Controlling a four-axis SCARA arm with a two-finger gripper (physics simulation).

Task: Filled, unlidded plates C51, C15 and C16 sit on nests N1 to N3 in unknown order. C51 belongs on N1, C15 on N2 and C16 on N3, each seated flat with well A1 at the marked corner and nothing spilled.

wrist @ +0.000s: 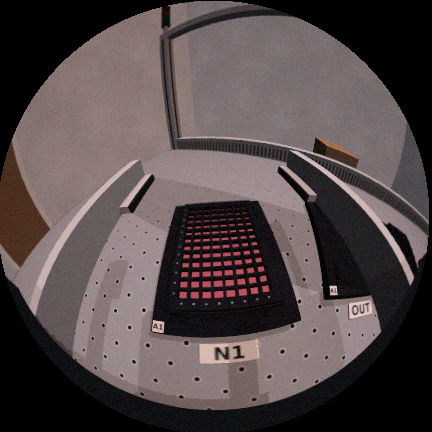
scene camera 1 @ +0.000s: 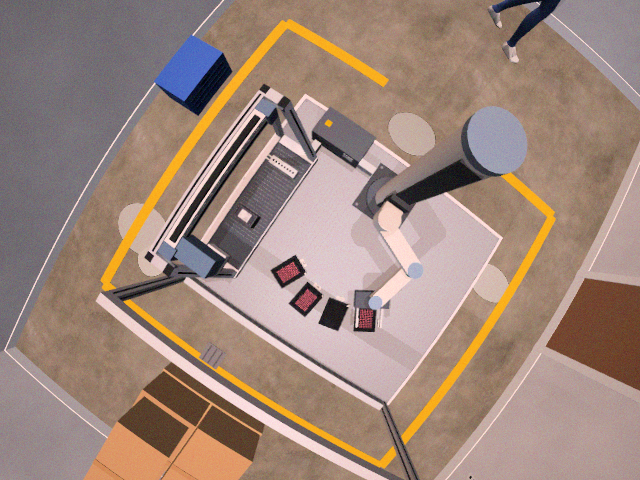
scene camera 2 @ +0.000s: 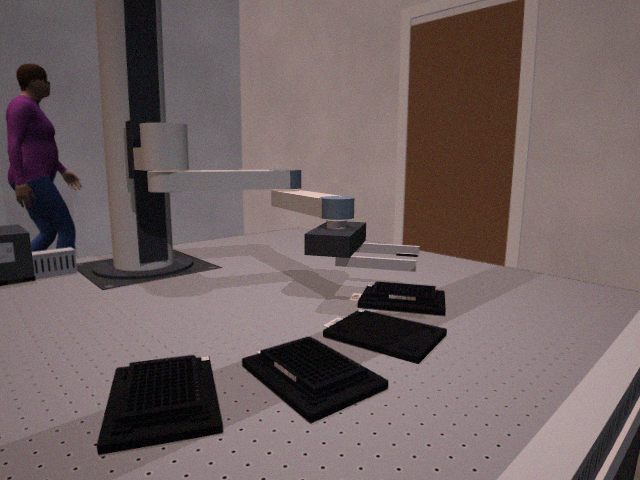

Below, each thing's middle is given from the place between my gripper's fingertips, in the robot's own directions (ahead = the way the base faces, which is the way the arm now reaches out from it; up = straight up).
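Scene:
From my hand, the nest N1 (scene camera 2: 380, 305) is 1 cm to the right and 2 cm behind, and 9 cm below. I find nest N2 (scene camera 2: 284, 390) 35 cm to the right of my hand, 8 cm ahead of it and 9 cm below it, whereas nest N3 (scene camera 2: 183, 430) is 52 cm to the right of my hand, 1 cm ahead of it and 9 cm below it. The dark slatted deck (scene camera 1: 280, 202) is 86 cm to the right of my hand and 27 cm behind it, 7 cm below it.

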